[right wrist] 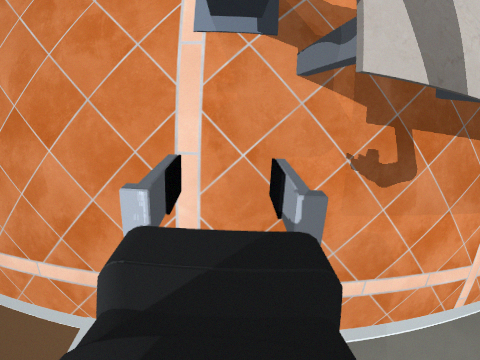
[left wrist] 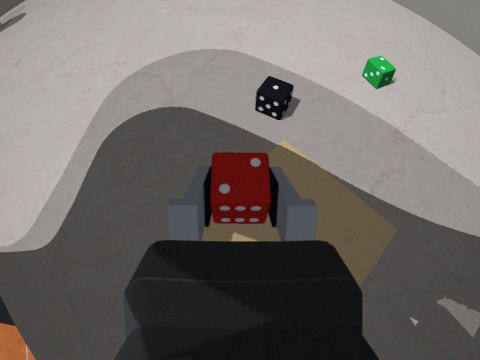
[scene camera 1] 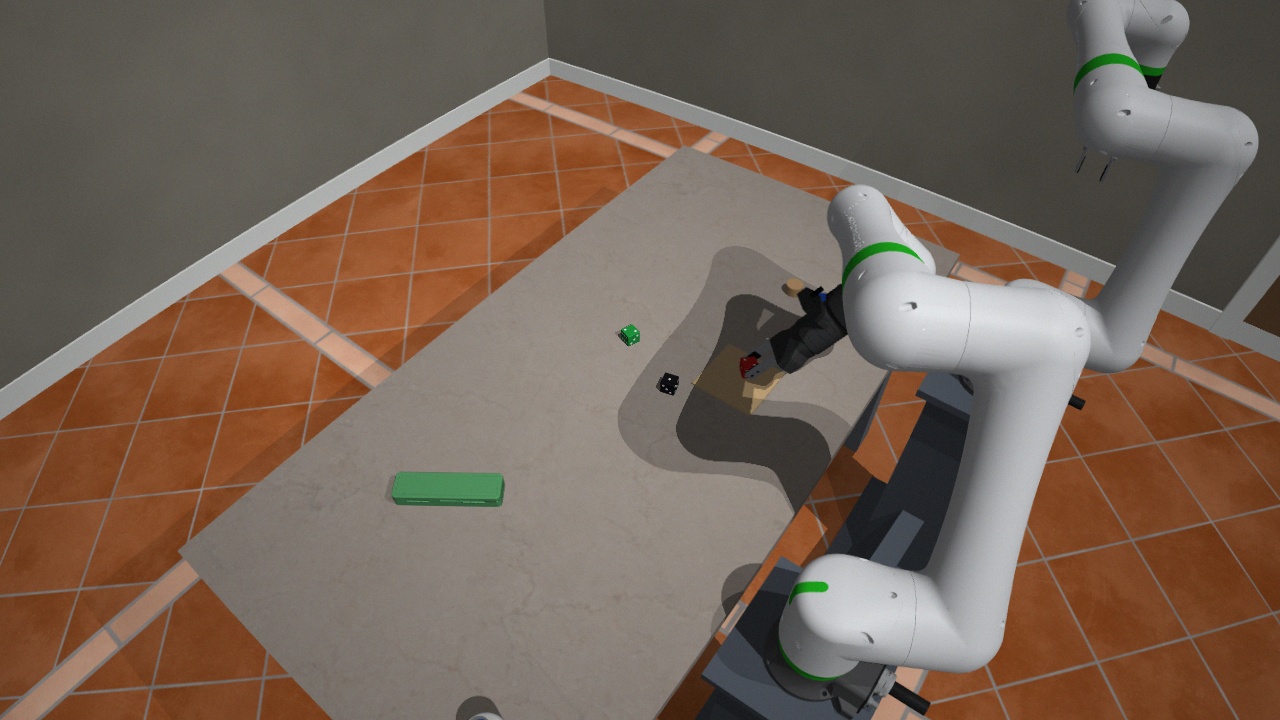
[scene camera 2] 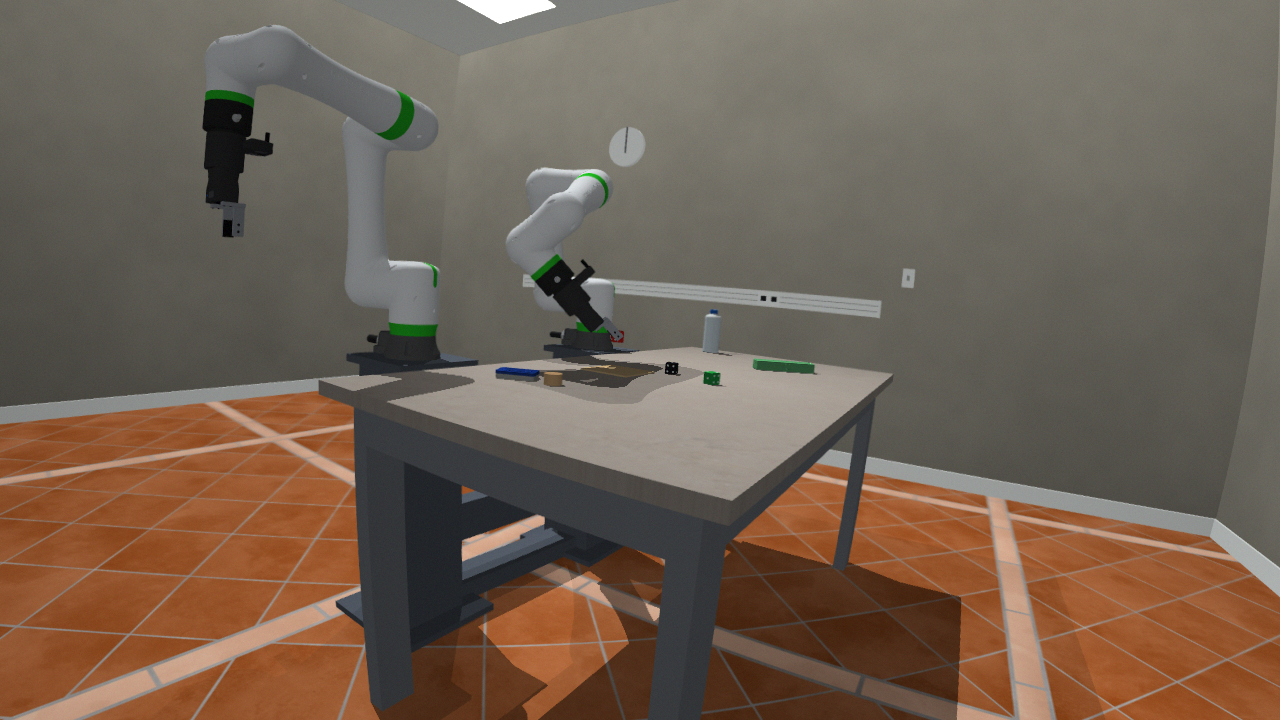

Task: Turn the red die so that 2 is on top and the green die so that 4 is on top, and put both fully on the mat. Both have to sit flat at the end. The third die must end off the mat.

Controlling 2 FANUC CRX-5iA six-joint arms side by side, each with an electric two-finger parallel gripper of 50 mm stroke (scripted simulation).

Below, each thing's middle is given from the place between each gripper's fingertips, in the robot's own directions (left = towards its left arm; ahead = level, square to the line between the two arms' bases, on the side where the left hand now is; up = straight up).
The tan mat (scene camera 1: 722,378) is 90 mm below my left hand (scene camera 1: 746,369), 40 mm ahead of it and 30 mm to the right of it. The rest, counted from my left hand: red die (left wrist: 240,193) 10 mm to the left, 10 mm below; green die (left wrist: 378,71) 280 mm ahead, 80 mm below, 30 mm to the left; black die (left wrist: 273,97) 130 mm ahead, 90 mm to the left, 80 mm below.
Now: right hand (scene camera 2: 232,236) 35 cm short of the red die, 86 cm to the right of it and 20 cm above it. Also, from my right hand: tan mat (39 cm ahead, 83 cm to the left, 29 cm below); green die (63 cm ahead, 89 cm to the left, 27 cm below); black die (48 cm ahead, 94 cm to the left, 27 cm below).
